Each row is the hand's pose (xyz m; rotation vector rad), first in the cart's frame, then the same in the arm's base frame.
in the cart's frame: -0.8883 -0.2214 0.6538 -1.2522 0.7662 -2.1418
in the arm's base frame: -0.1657 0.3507 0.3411 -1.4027 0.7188 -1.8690
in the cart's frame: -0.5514 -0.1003 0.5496 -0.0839 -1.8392 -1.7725
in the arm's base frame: 0.1210 0.5435 0.2007 0.0001 -1.6319 -1.6312
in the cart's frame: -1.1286 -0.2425 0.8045 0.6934 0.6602 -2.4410
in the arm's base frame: -0.3718 0.2738 0.5214 0.4490 0.8189 -2.3032
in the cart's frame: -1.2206 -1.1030 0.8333 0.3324 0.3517 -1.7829
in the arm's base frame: -0.2848 -0.5875 0.5007 0.2003 0.5221 -1.6000
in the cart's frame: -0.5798 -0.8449 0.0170 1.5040 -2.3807 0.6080
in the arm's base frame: 0.1628 -0.1676 -0.3750 1.7690 -2.1701 0.4594
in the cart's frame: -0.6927 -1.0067 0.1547 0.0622 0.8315 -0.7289
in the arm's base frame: 0.1062 -0.3550 -0.2351 -0.0248 0.9813 -0.5196
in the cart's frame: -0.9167 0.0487 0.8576 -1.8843 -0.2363 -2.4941
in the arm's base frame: -0.2167 0.6002 0.5658 -1.8998 -0.3337 -2.1997
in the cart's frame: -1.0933 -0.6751 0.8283 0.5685 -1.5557 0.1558
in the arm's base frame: -0.2477 -0.1426 0.5091 0.7693 -1.3636 0.2220
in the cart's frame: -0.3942 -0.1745 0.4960 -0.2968 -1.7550 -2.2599
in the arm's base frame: 0.2800 0.5059 0.1209 -0.2485 -1.5686 -2.0848
